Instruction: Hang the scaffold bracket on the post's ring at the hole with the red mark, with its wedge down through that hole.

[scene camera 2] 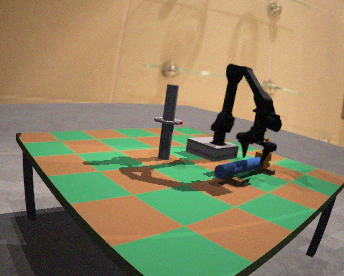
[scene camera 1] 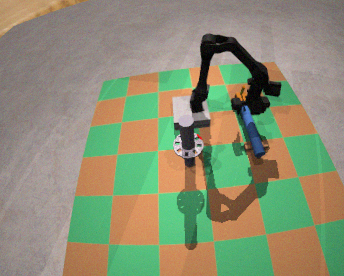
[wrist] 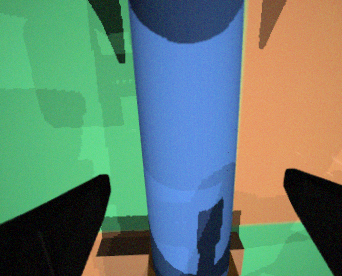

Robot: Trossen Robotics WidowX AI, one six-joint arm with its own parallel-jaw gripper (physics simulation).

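The scaffold bracket lies on low supports, its blue tube [scene camera 1: 254, 132] [scene camera 2: 237, 167] [wrist: 190, 115] roughly level. Its orange head [scene camera 1: 241, 95] [scene camera 2: 266, 159] is at the arm end, partly hidden by the gripper in scene camera 2; the wedge cannot be told apart clearly. My gripper [scene camera 1: 249, 109] [scene camera 2: 254, 159] [wrist: 196, 179] is open, pointing down, with one finger on each side of the tube near the head, apart from it in the wrist view. The grey post [scene camera 1: 187, 131] [scene camera 2: 166, 142] stands upright with a pale holed ring [scene camera 1: 201, 148] [scene camera 2: 160, 119]. The red mark [scene camera 1: 199, 136] [scene camera 2: 181, 123] is on the ring's arm side.
The arm's grey base block [scene camera 1: 182, 107] [scene camera 2: 200, 148] stands behind the post. A brown support [scene camera 1: 265, 145] [scene camera 2: 239, 181] lies under the tube's far end, and another support [wrist: 125, 245] is near the head. The checkered table [scene camera 1: 135, 172] [scene camera 2: 220, 250] carries everything.
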